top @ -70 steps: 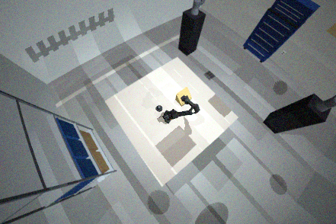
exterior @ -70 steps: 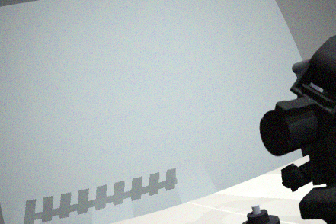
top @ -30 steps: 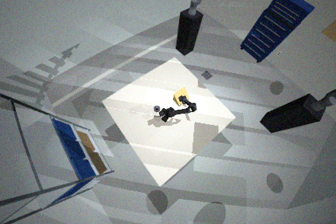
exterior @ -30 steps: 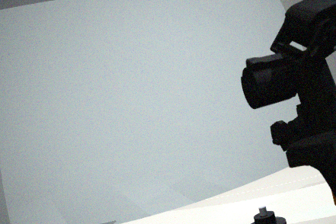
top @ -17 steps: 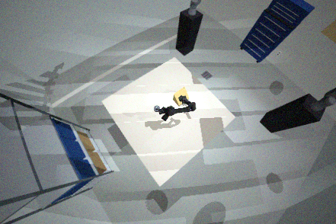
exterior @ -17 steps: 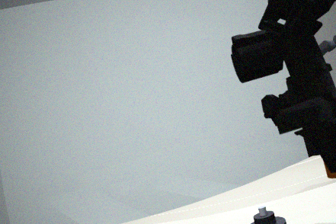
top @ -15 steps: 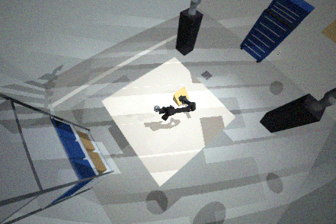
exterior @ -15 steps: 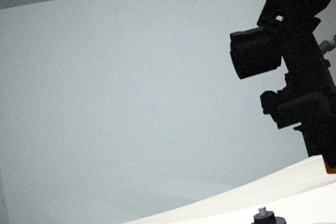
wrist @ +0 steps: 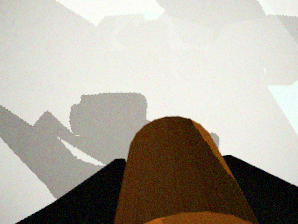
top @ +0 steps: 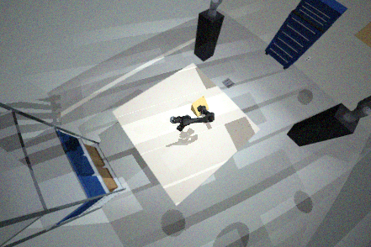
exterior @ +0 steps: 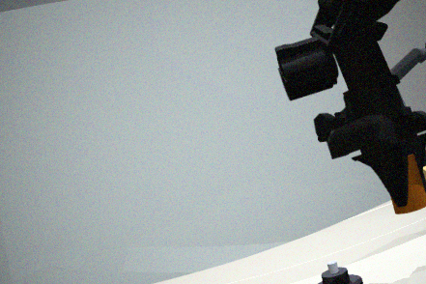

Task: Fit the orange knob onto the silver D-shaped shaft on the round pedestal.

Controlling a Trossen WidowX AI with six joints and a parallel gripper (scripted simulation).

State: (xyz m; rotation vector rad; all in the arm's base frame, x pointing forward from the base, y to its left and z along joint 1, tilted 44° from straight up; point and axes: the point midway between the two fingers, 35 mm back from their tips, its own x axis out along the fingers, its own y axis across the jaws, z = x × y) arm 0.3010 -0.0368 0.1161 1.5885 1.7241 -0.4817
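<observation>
Right now my gripper tip is 1 cm short of the dark round pedestal, 17 cm to the left of it and 11 cm above it. From my gripper tip the other things lie so: orange knob 3 cm above.
</observation>
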